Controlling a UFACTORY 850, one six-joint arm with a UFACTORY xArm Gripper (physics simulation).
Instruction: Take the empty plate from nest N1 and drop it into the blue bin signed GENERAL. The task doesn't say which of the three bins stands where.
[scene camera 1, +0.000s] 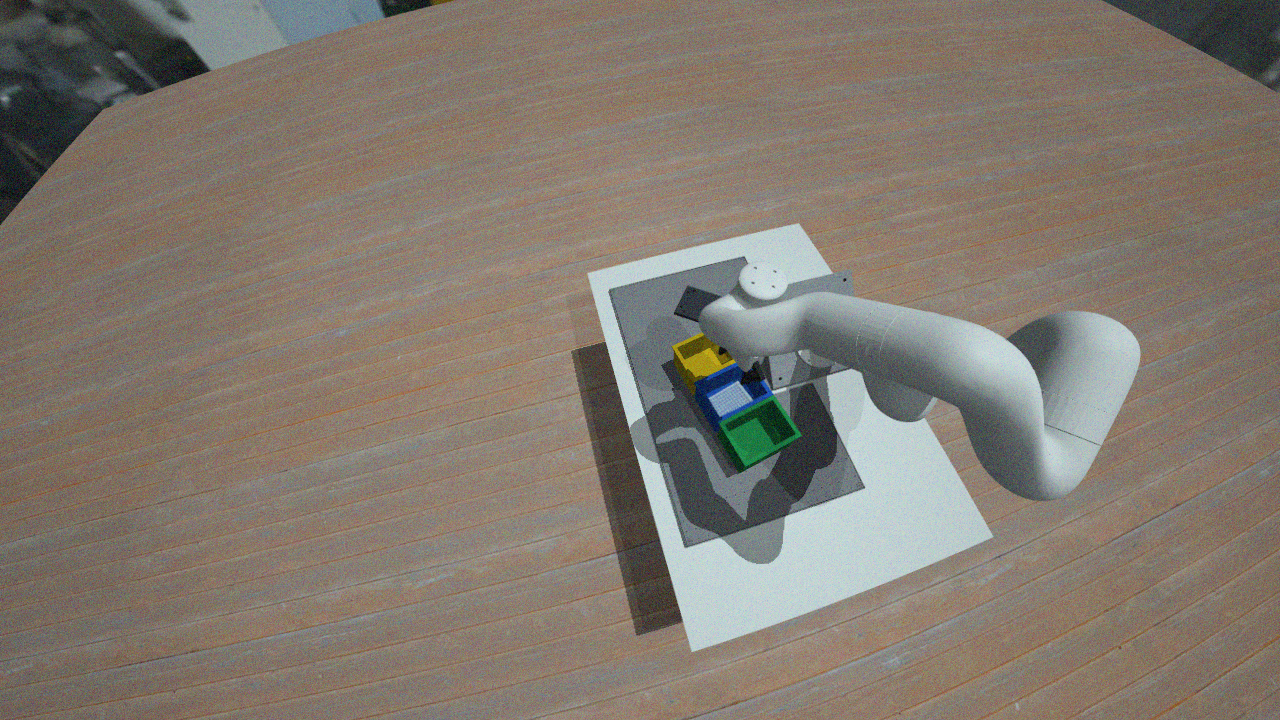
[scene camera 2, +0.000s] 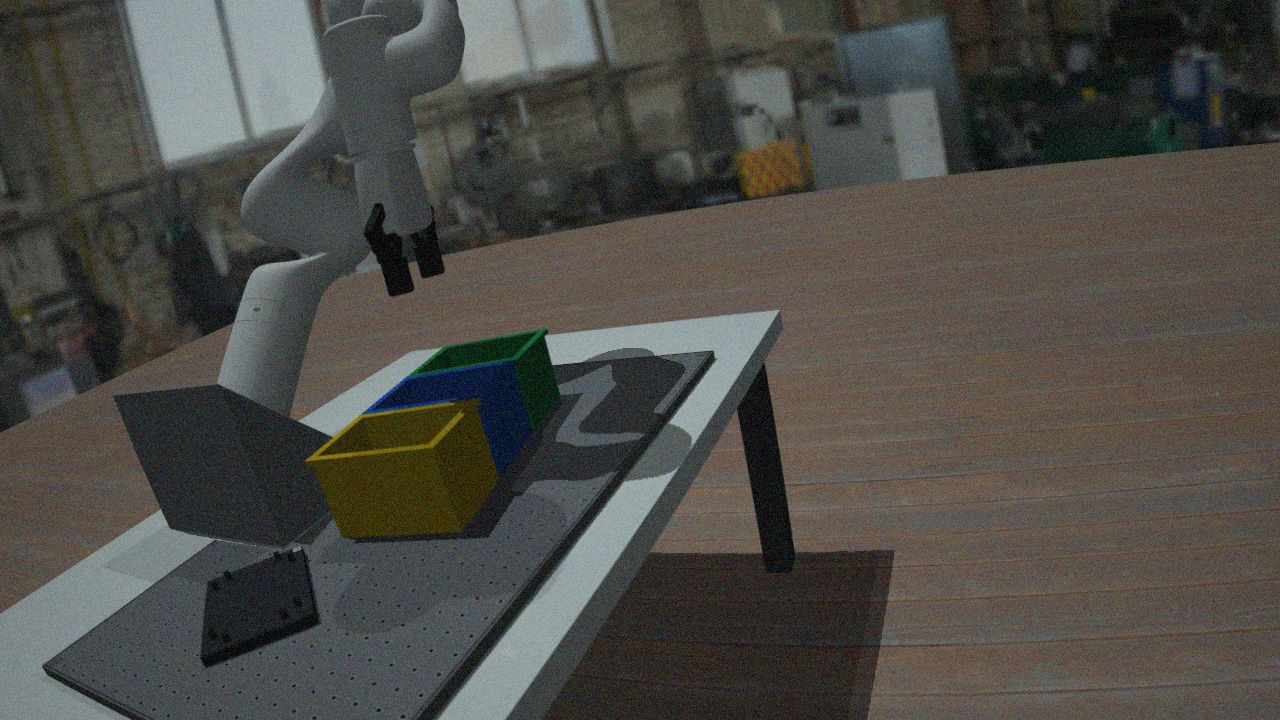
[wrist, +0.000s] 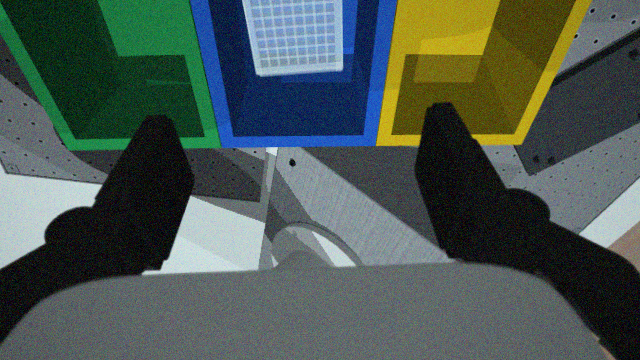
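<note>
The clear, gridded plate (scene camera 1: 729, 399) (wrist: 300, 37) lies inside the blue bin (scene camera 1: 707, 404) (scene camera 2: 508, 411) (wrist: 300, 141), the middle one of three bins; in scene camera 2 the bin's walls hide it. My gripper (scene camera 2: 416, 282) (wrist: 301, 143) is open and empty, with its fingers wide apart. It hangs well above the bins, over their robot-side end in the wrist view. A dark rectangular nest (scene camera 1: 694, 304) (scene camera 2: 259, 604) (wrist: 595, 105) with small pegs lies beyond the yellow bin and holds no plate. No sign or nest label is readable.
The green bin (scene camera 2: 543, 385) (wrist: 100, 144) and yellow bin (scene camera 2: 402, 492) (wrist: 537, 107) flank the blue one. A grey angled block (scene camera 2: 196, 465) stands beside them on the robot's side. All stand around the perforated grey board (scene camera 1: 626, 304) (scene camera 2: 537, 528) on a white table (scene camera 1: 895, 510).
</note>
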